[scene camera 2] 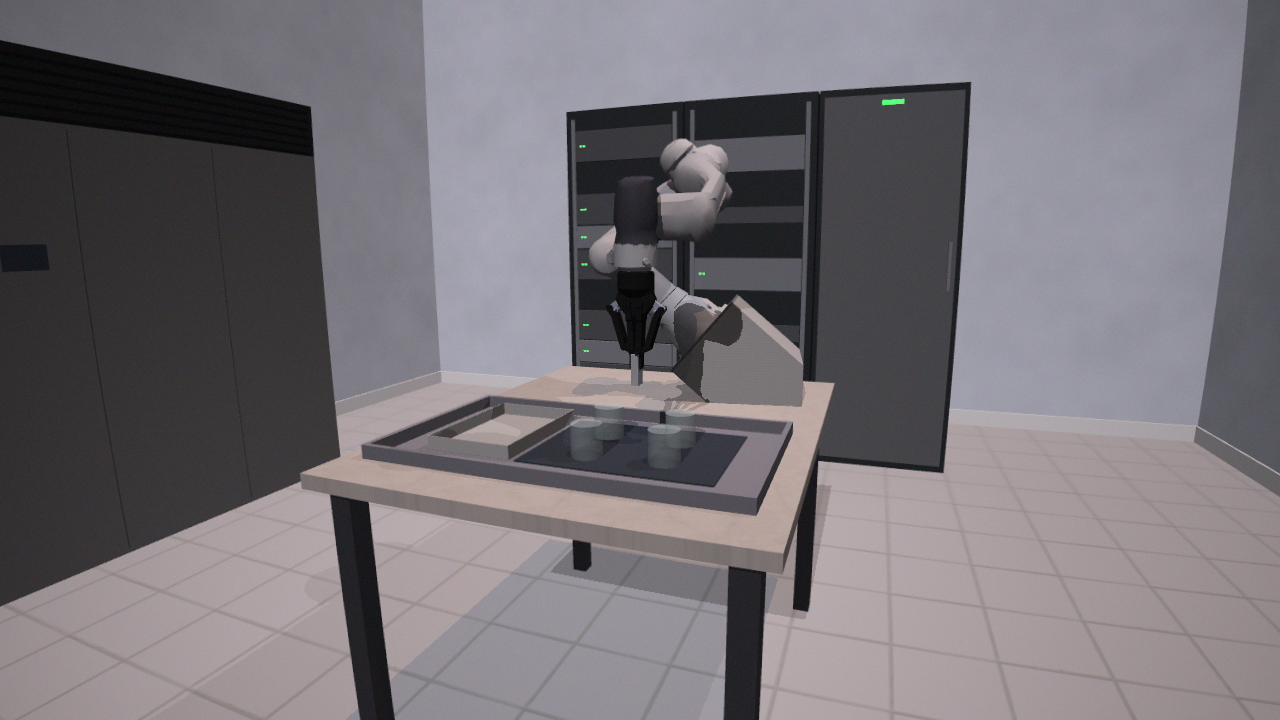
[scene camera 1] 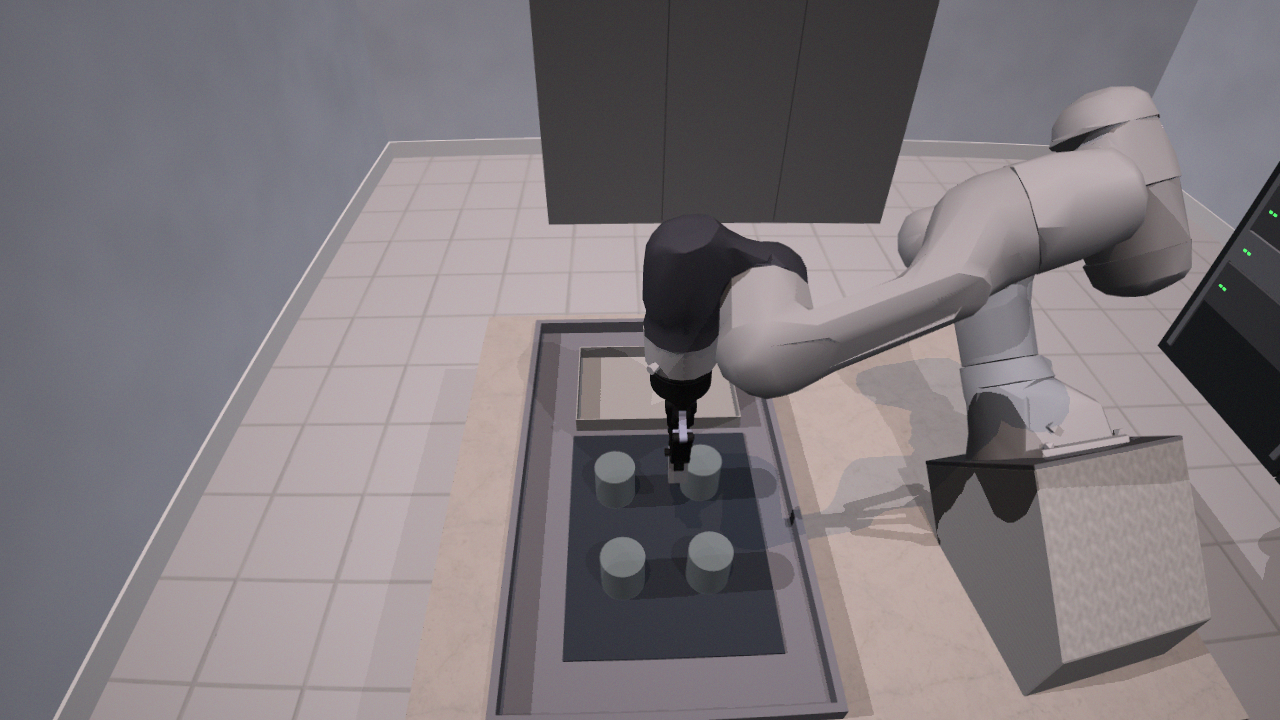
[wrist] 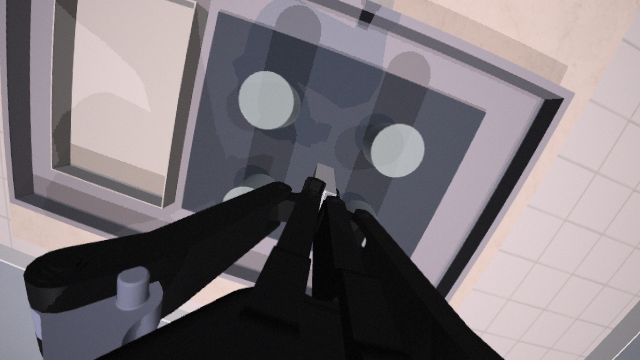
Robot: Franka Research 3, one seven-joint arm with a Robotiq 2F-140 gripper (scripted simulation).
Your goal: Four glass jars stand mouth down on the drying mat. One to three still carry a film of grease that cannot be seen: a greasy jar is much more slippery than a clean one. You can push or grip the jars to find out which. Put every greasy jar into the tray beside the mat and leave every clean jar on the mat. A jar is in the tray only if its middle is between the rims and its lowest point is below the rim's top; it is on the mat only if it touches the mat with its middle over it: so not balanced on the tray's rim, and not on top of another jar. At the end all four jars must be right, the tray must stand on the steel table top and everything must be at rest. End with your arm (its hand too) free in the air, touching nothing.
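Observation:
A shallow tray (scene camera 1: 614, 392) is visible, and scene camera 2 (scene camera 2: 519, 427) and the wrist view (wrist: 114, 121) show the tray too. A dark drying mat (scene camera 1: 668, 619) can be seen as well, also at (scene camera 2: 704, 464) and at (wrist: 341, 98). The scene includes a jar (scene camera 1: 704, 469), a jar (scene camera 1: 710, 554), a jar (scene camera 1: 614, 471) and a jar (scene camera 1: 622, 560). Finally there is the gripper (scene camera 2: 636, 384), which can also be seen at (scene camera 1: 677, 478) and at (wrist: 320, 178).

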